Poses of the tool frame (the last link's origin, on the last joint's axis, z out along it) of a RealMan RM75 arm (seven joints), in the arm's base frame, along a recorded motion.
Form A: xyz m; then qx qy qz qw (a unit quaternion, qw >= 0).
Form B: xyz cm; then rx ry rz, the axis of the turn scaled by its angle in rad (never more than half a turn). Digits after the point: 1 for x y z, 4 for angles.
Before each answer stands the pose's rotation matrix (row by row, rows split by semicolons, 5 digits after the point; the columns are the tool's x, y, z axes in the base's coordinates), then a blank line. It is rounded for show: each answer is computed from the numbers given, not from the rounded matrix.
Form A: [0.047 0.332 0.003 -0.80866 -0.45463 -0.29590 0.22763]
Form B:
0.41150 0.87000 0.27159; 0.60058 -0.48299 0.63721; 0.68555 -0.09910 -0.72125

[4.7 33.2 0.3 -2.2276 -1.2523 -0.8151]
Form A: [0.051 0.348 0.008 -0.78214 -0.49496 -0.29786 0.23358]
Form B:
0.33259 0.91340 0.23471; 0.63510 -0.40092 0.66024; 0.69716 -0.07053 -0.71344

[5.1 34.8 0.8 -2.1478 -1.3592 -0.8179]
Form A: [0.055 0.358 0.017 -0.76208 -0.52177 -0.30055 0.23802]
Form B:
0.27485 0.93834 0.20970; 0.65219 -0.34220 0.67642; 0.70647 -0.04914 -0.70603

[5.5 35.8 1.7 -2.0879 -1.4295 -0.8234]
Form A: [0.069 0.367 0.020 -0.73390 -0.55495 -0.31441 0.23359]
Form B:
0.18635 0.96144 0.20223; 0.66767 -0.27493 0.69183; 0.72075 0.00610 -0.69316

[6.9 36.7 2.0 -2.0153 -1.5239 -0.8634]
